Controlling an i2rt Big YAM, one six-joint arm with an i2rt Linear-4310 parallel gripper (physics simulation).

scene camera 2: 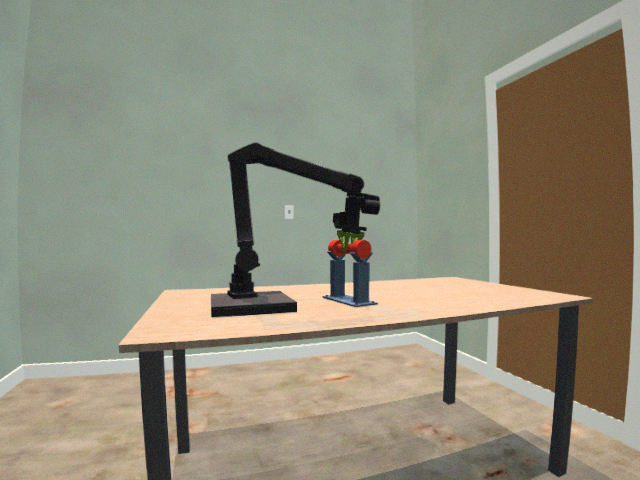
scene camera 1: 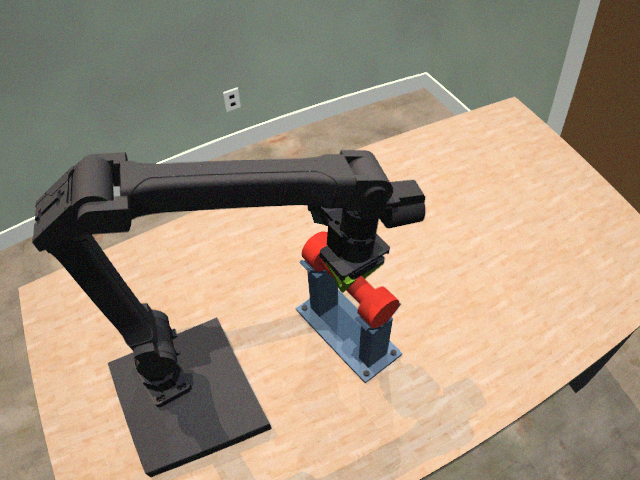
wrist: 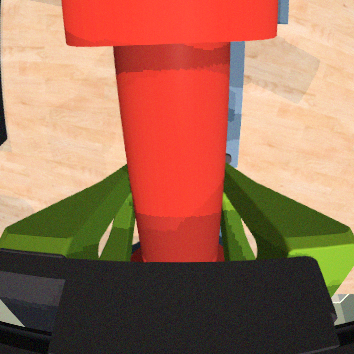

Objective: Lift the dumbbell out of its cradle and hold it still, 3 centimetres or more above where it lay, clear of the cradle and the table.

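Places are measured from the arm's base along level axes (x ahead, y left, z up), in millimetres.
Where they show: gripper, fingertip midpoint: [scene camera 2: 349,252] [scene camera 1: 349,285] [wrist: 176,173]; arm's base at its link origin: [scene camera 2: 241,295] [scene camera 1: 162,376].
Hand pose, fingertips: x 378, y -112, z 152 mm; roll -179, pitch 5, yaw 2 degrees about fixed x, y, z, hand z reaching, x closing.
Observation:
Each offset is from my fingertips to the top centre of the thing. Level surfaces: height alone.
The red dumbbell @[dx +1, dy +4, dz +47 mm] [scene camera 1: 378,307] [scene camera 2: 362,249] [wrist: 175,110] lies level, its two thick ends resting in the saddles on top of the blue cradle's posts. The cradle @[dx +1, dy +4, dz +5 mm] [scene camera 1: 374,343] [scene camera 2: 361,281] [wrist: 236,107] stands on the table, with its two posts on a flat base plate. My gripper [scene camera 1: 352,279] [scene camera 2: 347,246] [wrist: 176,173] points down over the middle of the dumbbell. Its green fingers are shut on the handle, one on each side, touching it in the wrist view. The far finger is mostly hidden in scene camera 1, and the far end of the dumbbell is partly hidden behind the gripper.
The arm's dark base plate [scene camera 1: 232,413] [scene camera 2: 253,310] sits on the wooden table @[dz -182 mm] [scene camera 1: 496,206] [scene camera 2: 465,291], to the left of the cradle in both scene views. The arm arches over from there. A wall with an outlet [scene camera 1: 232,99] [scene camera 2: 288,211] is behind the table.

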